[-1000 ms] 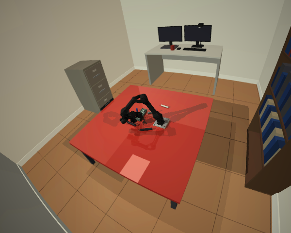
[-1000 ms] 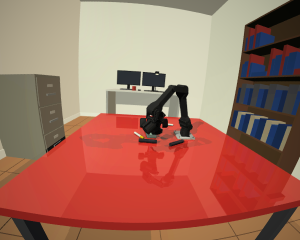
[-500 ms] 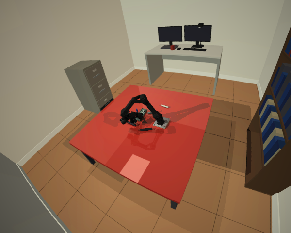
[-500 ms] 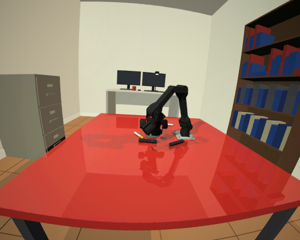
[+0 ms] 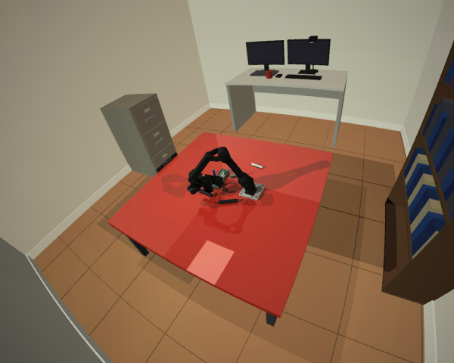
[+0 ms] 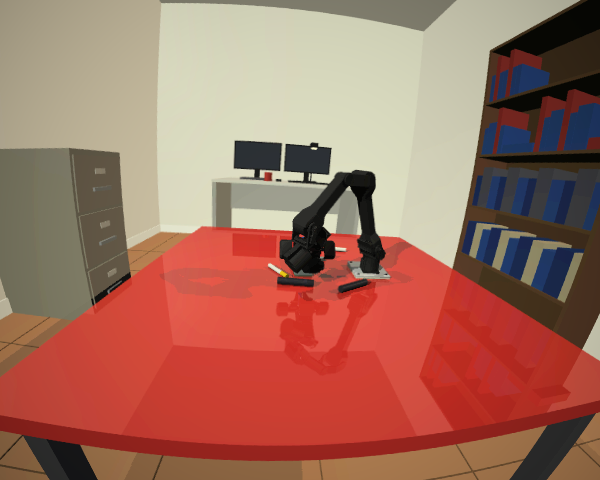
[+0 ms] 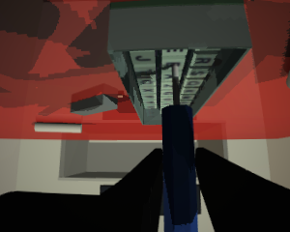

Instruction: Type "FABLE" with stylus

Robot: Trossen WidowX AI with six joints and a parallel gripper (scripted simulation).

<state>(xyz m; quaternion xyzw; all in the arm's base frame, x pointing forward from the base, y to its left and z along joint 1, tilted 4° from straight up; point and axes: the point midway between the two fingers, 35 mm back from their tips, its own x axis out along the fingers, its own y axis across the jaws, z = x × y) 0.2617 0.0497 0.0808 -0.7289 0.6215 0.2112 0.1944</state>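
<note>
Right now the white-and-yellow marker is 8 cm ahead of my gripper tip, 6 cm below it and 3 cm to the left of it. From my gripper tip the other things lie so: dark blue stylus (1 cm below); then small grey block (13 cm to the right, 8 cm behind, 7 cm below); then thin grey tip (5 cm below).
</note>
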